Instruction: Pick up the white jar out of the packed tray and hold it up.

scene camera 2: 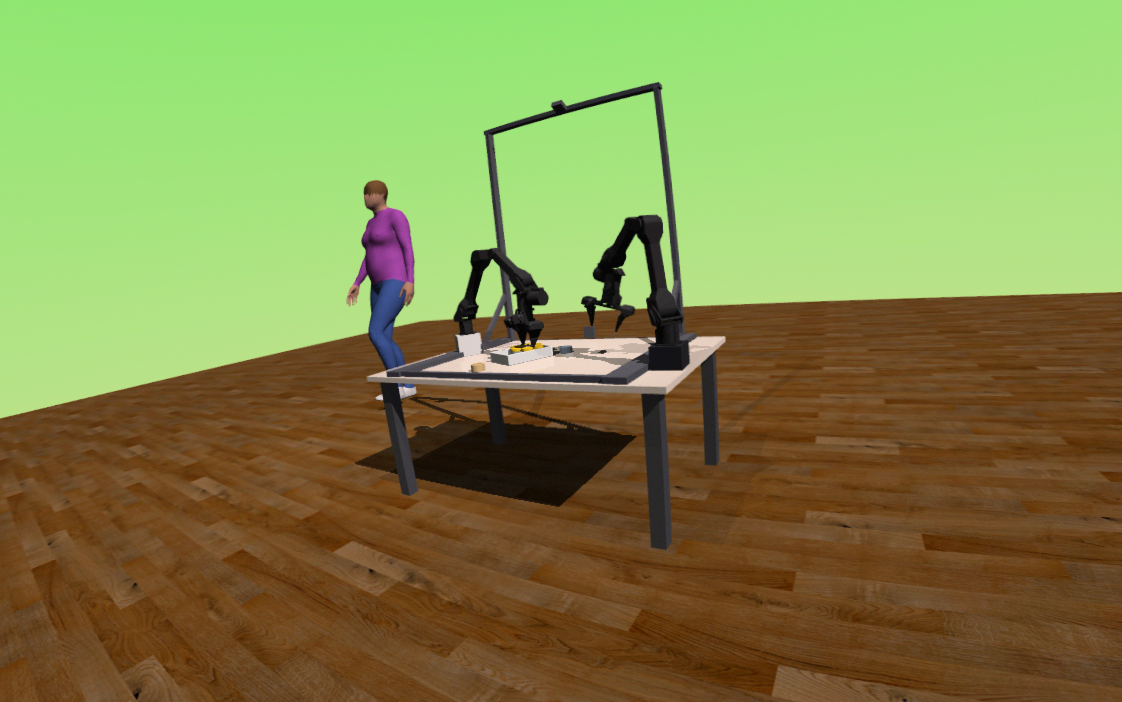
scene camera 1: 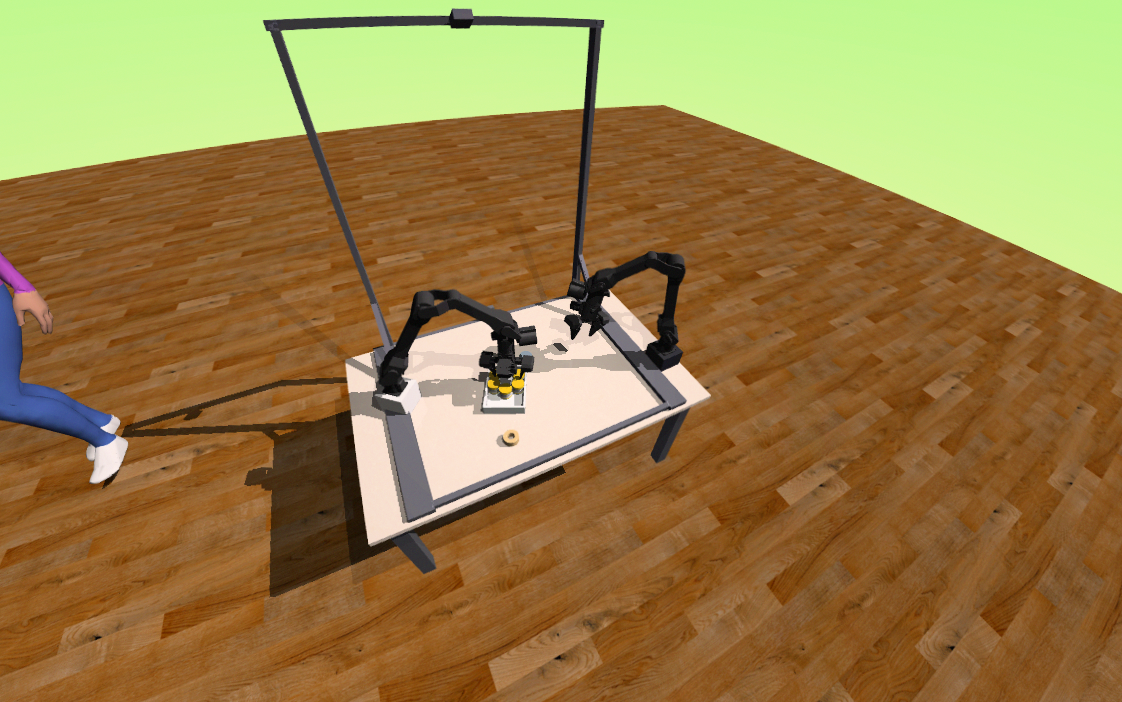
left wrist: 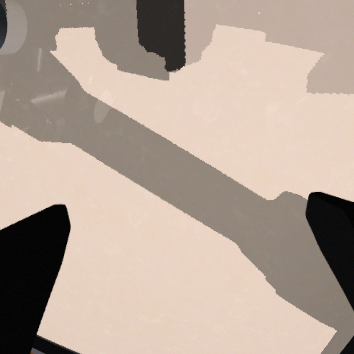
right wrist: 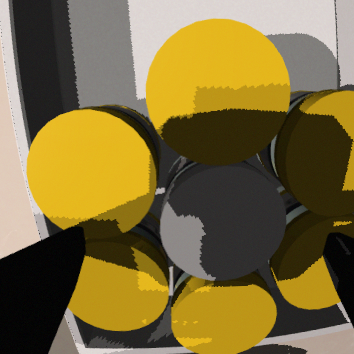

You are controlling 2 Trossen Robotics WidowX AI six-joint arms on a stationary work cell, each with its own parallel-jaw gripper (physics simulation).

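Frame: origin at the left arm's base, x right, y up, z back, level; millimetres.
Where they show: left gripper, fingertip midpoint: [scene camera 2: 603,328] [scene camera 1: 580,337] [left wrist: 189,210]; right gripper, fingertip midpoint: [scene camera 2: 528,346] [right wrist: 208,243]; left arm's base at its link origin: [scene camera 2: 668,343] [scene camera 1: 665,347]; right arm's base at its link origin: [scene camera 2: 467,334] [scene camera 1: 395,387].
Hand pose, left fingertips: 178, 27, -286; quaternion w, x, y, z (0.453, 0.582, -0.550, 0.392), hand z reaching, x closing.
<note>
Things, the pixels of their top centre, and the offset from my left fingertips, as dx, dy, dz.
- white jar at its top centre: [right wrist: 224,228] -15, -52, -324
- white tray at its top centre: [right wrist: 218,151] [scene camera 1: 505,385] [scene camera 2: 520,349] -38, -60, -336
- tan ring at its top centre: [scene camera 1: 511,436] [scene camera 2: 477,363] -232, -74, -402
The white jar [right wrist: 223,222] stands in the middle of a cluster of jars with yellow lids, its round top mostly in shadow in the right wrist view. The cluster is in the white tray [scene camera 1: 503,408] [scene camera 2: 529,356] [right wrist: 310,331]. My right gripper [scene camera 1: 506,377] [scene camera 2: 528,344] [right wrist: 208,243] is open and low over the jars, its fingers pointing down. In the right wrist view its fingertips lie on either side of the white jar, over outer yellow lids; their exact height is unclear. My left gripper [scene camera 1: 584,333] [scene camera 2: 605,326] [left wrist: 189,210] is open and empty, above the table.
Yellow-lidded jars [right wrist: 90,167] [right wrist: 218,60] [right wrist: 224,315] surround the white jar closely. A tan ring [scene camera 1: 510,440] [scene camera 2: 477,367] lies nearer the table's front edge. A small dark item [scene camera 1: 560,347] lies below the left gripper. An overhead frame [scene camera 1: 372,23] [scene camera 2: 612,98] spans the table.
</note>
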